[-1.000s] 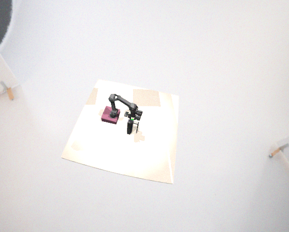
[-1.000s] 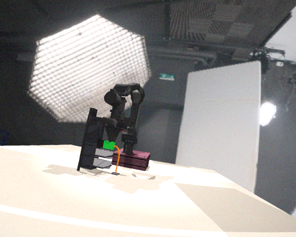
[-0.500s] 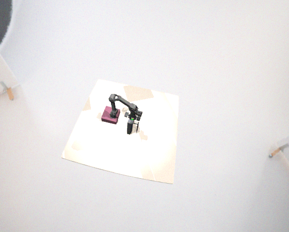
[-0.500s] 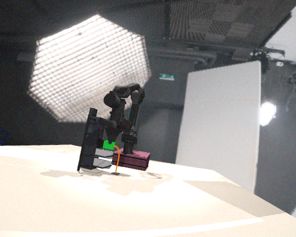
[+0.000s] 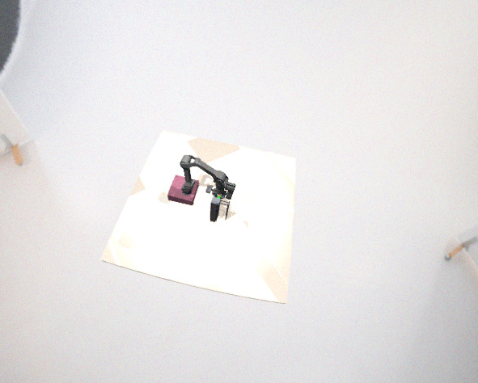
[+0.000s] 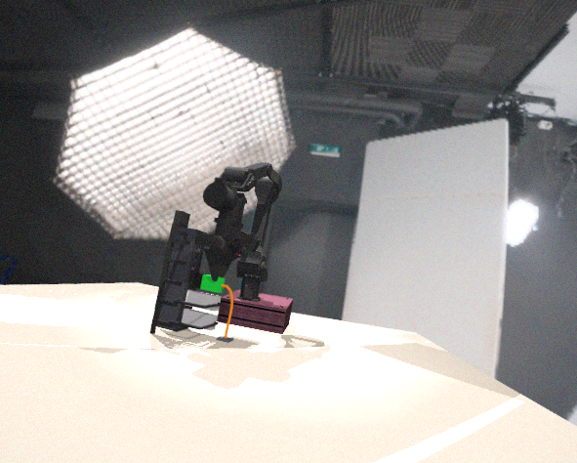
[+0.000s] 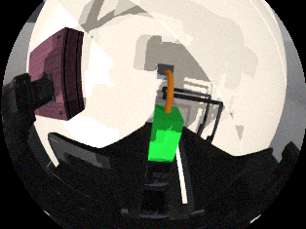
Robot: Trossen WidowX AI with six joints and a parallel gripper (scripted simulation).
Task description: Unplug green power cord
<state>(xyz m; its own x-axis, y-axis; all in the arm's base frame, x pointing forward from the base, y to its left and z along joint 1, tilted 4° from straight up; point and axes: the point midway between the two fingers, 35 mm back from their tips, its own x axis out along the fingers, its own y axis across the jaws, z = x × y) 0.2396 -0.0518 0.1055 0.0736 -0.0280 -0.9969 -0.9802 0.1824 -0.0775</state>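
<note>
Now: gripper tip 3 cm to the left of the green plug.
</note>
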